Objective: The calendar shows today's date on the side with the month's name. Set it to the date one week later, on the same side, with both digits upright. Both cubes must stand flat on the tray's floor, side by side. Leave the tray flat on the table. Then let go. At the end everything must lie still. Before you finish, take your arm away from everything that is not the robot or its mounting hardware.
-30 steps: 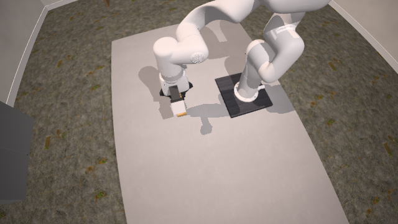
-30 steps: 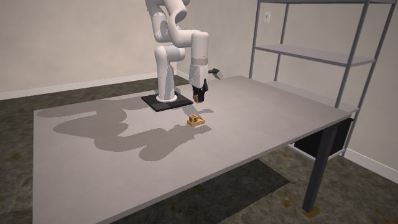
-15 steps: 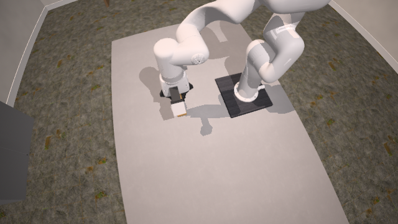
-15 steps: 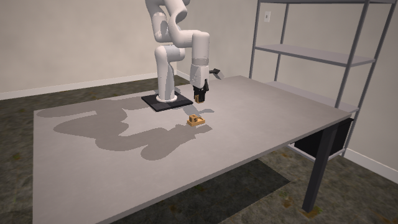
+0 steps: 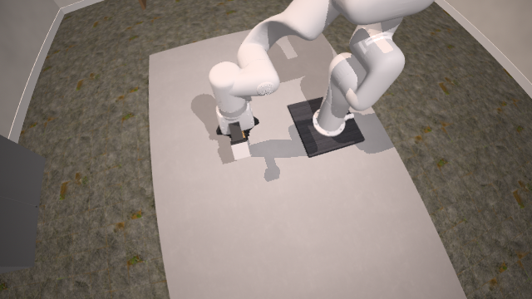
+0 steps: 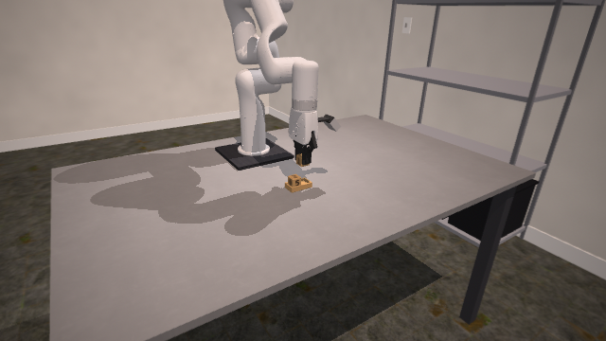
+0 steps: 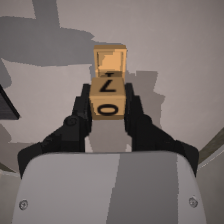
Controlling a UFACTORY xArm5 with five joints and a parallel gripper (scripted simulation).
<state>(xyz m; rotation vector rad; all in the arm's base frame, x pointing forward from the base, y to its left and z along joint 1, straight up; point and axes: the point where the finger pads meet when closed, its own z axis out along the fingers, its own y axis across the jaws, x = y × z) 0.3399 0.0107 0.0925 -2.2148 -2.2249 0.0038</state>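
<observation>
The wooden calendar tray is 20 mm to the right of my hand and 100 mm below it.
</observation>
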